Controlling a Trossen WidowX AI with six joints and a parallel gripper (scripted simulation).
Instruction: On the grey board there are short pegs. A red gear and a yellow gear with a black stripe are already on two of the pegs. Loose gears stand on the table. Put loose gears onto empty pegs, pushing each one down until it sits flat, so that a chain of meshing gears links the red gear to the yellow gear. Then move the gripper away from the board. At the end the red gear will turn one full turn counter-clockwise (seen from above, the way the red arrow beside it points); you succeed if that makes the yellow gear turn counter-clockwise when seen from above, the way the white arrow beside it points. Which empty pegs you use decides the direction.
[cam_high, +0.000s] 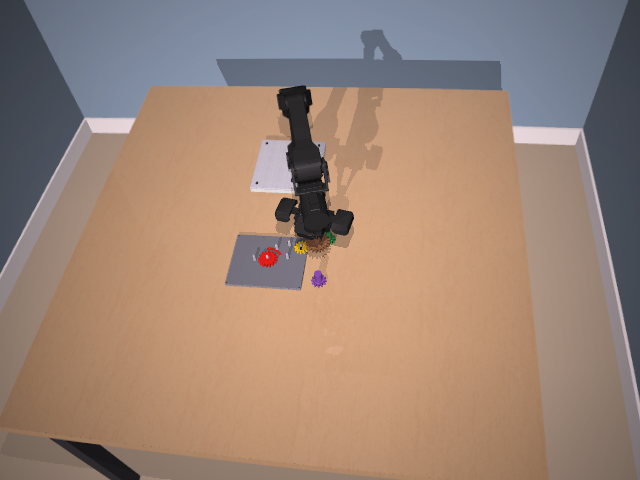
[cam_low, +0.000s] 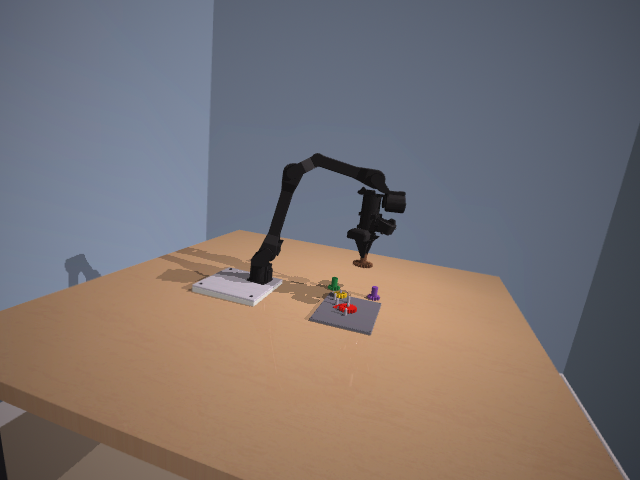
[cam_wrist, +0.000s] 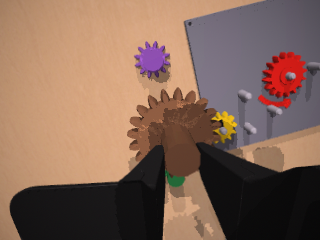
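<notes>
Right now the yellow gear is 12 cm below my gripper tip, 6 cm to the right of it and 5 cm behind it. Also, from my gripper tip: large brown gear: 1 cm below; then green gear: 12 cm below, 9 cm behind; then purple gear: 12 cm below, 5 cm ahead.
</notes>
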